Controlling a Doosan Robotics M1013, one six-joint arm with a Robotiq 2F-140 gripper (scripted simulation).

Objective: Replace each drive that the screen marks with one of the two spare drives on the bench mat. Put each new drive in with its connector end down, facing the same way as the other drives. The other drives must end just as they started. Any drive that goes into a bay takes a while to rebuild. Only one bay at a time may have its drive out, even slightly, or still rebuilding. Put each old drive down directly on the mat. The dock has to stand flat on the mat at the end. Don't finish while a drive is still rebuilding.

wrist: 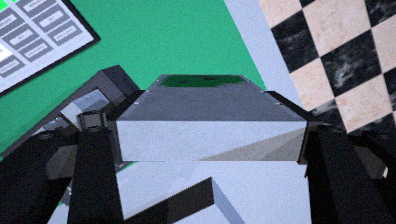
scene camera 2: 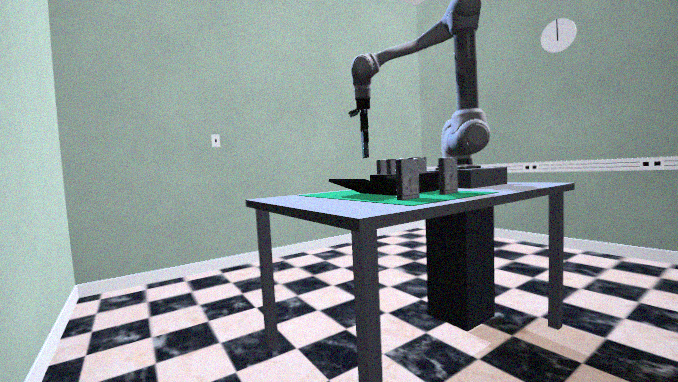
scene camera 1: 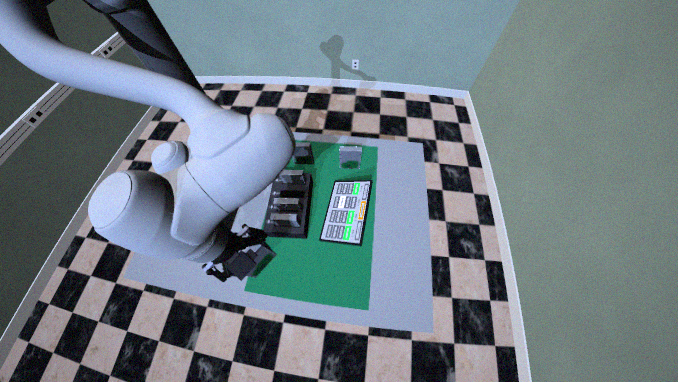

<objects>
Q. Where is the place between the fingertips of my gripper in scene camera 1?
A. At 254, 259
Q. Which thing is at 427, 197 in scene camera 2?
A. A green mat.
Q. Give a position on a green mat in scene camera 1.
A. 309, 270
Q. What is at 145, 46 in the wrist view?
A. A green mat.
</objects>
